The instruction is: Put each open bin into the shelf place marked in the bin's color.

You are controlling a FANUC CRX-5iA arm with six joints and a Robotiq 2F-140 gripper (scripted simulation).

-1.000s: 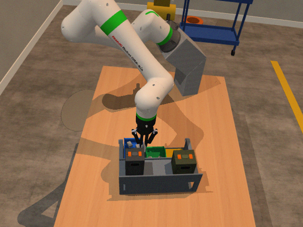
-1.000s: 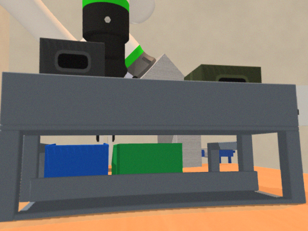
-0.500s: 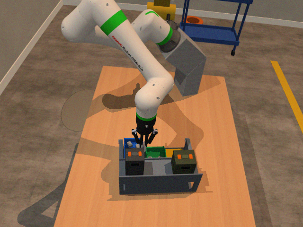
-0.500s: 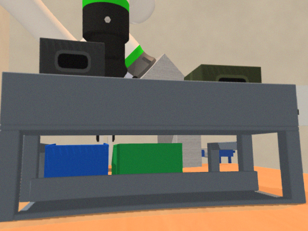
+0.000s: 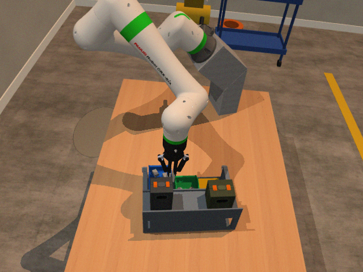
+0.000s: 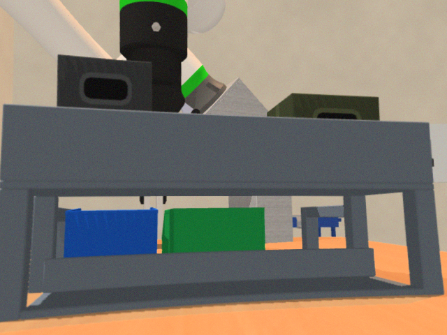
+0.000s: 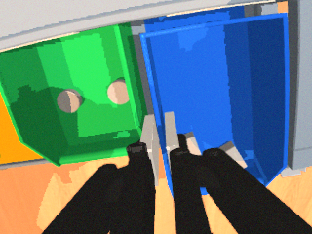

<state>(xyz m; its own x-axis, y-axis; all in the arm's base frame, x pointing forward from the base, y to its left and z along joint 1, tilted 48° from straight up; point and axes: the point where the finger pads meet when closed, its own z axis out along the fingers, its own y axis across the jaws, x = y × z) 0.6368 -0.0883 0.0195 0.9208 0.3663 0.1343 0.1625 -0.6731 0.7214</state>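
Now: hand 5 cm to the left of the blue bin and 4 cm above it. The rest, counted from my hand: black box: 15 cm ahead, 3 cm to the right, 7 cm above; olive box: 11 cm ahead, 20 cm to the left, 6 cm above; green bin: 4 cm ahead, 7 cm to the left, 5 cm below.
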